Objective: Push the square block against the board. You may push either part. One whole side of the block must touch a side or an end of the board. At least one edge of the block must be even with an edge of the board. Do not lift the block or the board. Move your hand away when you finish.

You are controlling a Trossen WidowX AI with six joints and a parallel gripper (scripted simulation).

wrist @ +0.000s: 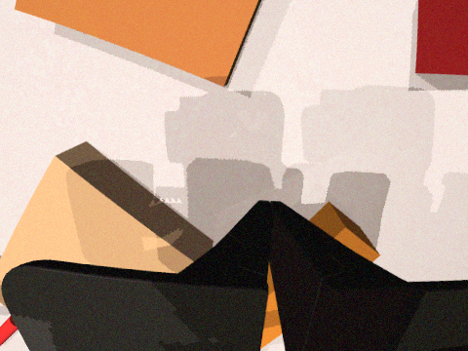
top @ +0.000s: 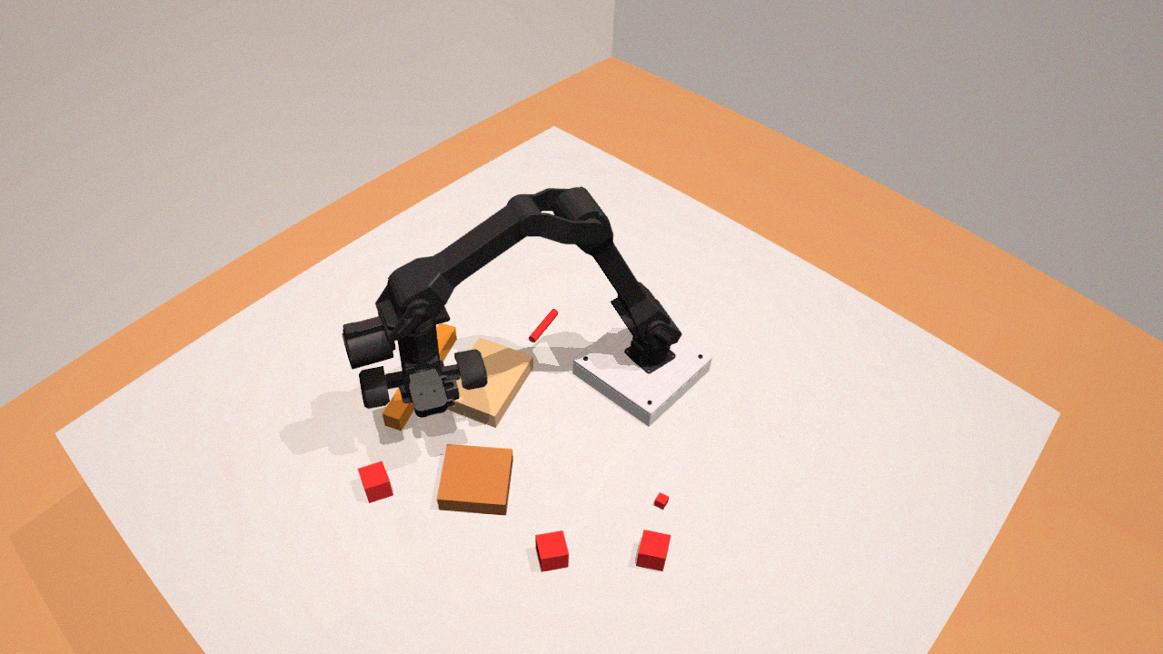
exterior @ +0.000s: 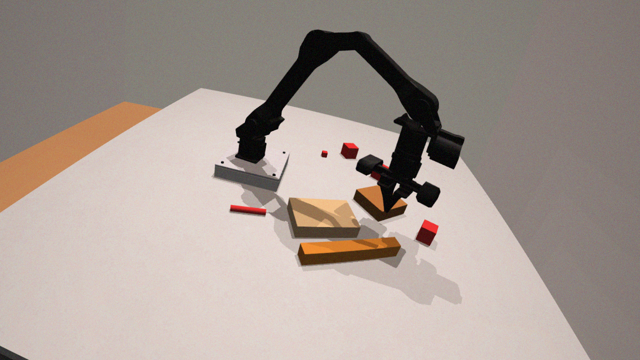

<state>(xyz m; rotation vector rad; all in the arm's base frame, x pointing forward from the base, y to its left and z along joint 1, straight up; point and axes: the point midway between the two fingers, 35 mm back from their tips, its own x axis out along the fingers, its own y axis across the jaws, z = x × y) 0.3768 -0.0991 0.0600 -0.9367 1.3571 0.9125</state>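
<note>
The brown square block lies 1 cm behind my gripper tip, 12 cm to the left of it and 5 cm below it. From my gripper tip the other things lie so: red rod 29 cm behind, 9 cm to the right, 6 cm below; then tan flat board 13 cm behind, 3 cm to the right, 5 cm below; then long orange bar 5 cm behind, 11 cm to the right, 5 cm below.
</note>
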